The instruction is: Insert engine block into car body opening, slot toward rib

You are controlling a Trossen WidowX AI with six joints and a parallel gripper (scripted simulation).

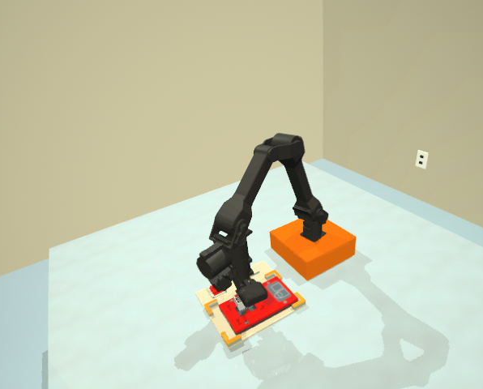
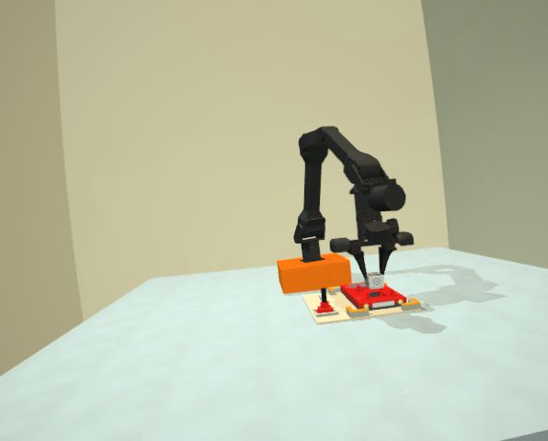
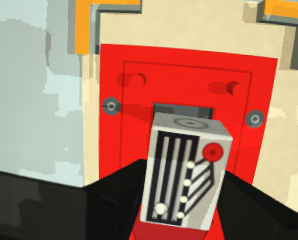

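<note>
The engine block lies 10 mm below my gripper tip. The rest, counted from my gripper tip: black post 130 mm to the right, 30 mm below, 10 mm ahead.
</note>
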